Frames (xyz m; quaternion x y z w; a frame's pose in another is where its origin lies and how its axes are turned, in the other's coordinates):
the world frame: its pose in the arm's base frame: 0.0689 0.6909 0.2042 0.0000 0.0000 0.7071 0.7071
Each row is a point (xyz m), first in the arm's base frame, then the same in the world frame.
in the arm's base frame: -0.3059 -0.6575 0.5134
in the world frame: -1.3484 0.3748 0.3092
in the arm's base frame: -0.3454 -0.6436 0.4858
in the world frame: -1.3345 0.4143 0.2816
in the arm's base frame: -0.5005 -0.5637 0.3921
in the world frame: -1.2546 0.5694 0.1879
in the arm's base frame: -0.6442 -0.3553 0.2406
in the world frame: -1.0462 0.7131 0.0364
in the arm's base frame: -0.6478 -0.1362 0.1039
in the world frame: -0.8271 0.7167 -0.1003
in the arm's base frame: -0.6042 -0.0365 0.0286
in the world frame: -0.7274 0.6731 -0.1756
